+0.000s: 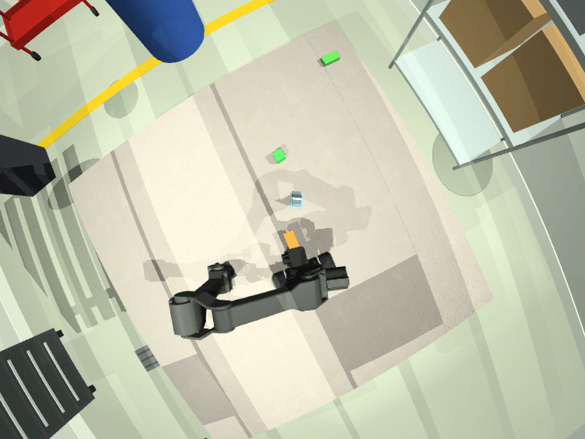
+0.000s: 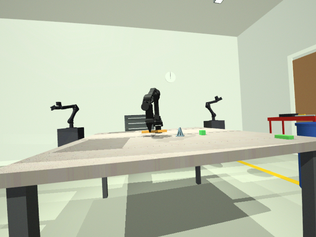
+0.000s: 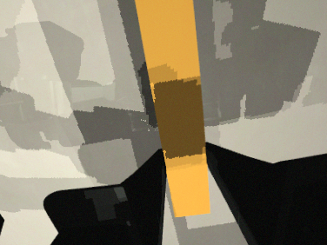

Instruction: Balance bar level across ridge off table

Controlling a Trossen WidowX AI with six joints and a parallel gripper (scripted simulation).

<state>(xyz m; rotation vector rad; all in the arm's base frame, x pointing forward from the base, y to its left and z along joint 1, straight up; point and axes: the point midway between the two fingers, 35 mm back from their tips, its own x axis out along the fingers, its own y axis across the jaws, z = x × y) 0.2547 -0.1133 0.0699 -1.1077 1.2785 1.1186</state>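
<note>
The blue-grey ridge lies 20 cm to the left of my gripper tip and 10 cm ahead of it. Also, from my gripper tip: orange bar: 3 cm to the left; green cube: 37 cm to the left, 12 cm ahead, 2 cm below; green flat block: 61 cm to the left, 49 cm ahead, 3 cm below.
</note>
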